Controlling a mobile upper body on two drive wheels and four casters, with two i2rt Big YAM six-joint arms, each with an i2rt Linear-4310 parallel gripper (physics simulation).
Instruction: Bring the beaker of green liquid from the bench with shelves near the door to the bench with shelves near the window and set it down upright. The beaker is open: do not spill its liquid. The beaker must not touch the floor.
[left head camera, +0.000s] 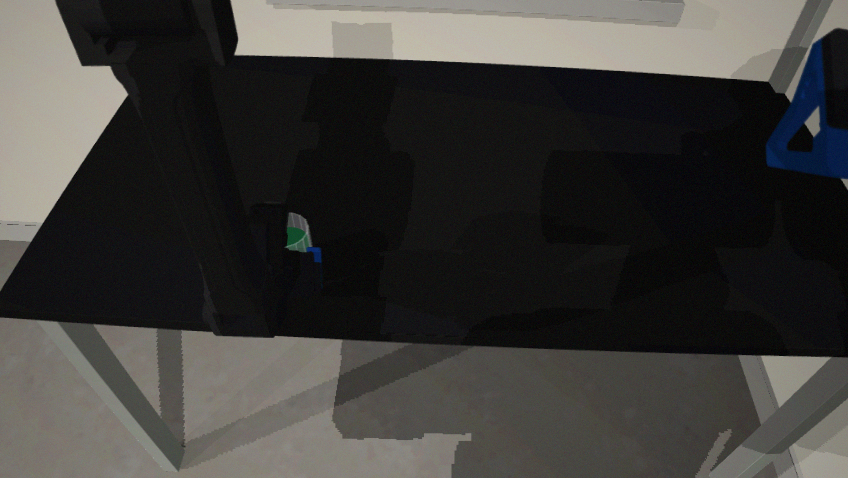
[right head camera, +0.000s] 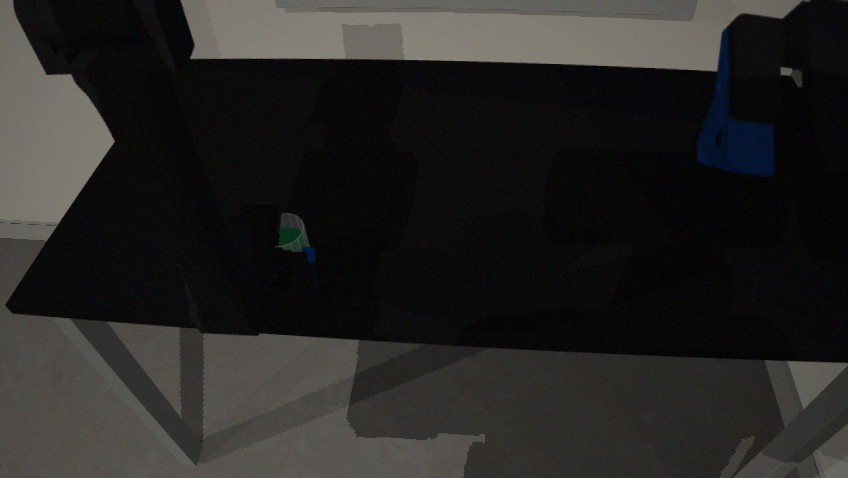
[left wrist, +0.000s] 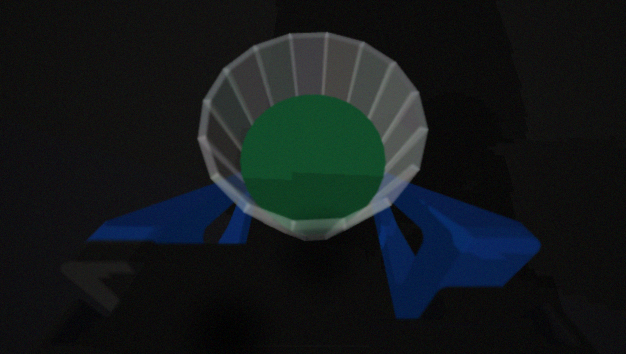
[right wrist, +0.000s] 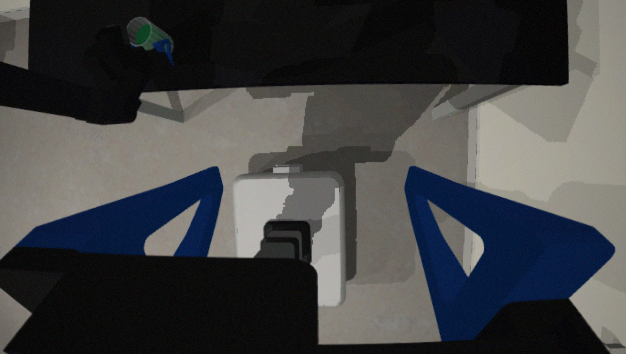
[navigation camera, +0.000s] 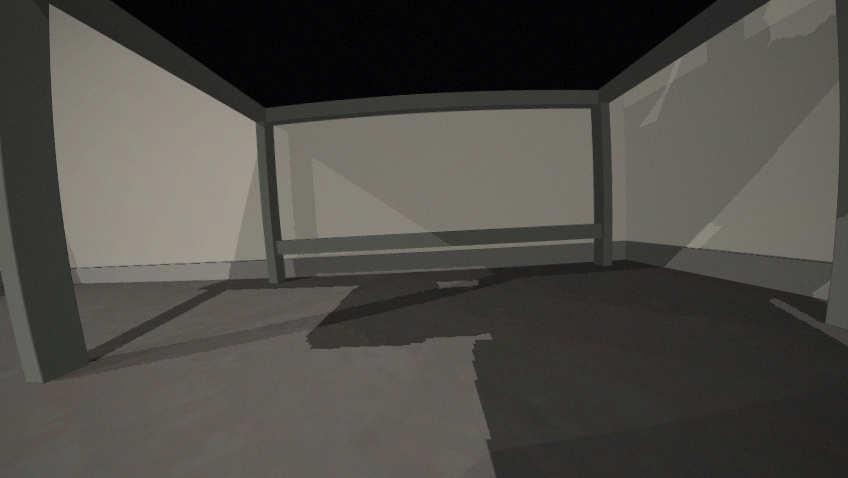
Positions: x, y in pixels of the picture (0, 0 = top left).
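The right gripper (right head camera: 783, 160) is 37 cm from the lens, while a beaker of green liquid (right head camera: 293, 236) stands 93 cm from the lens.
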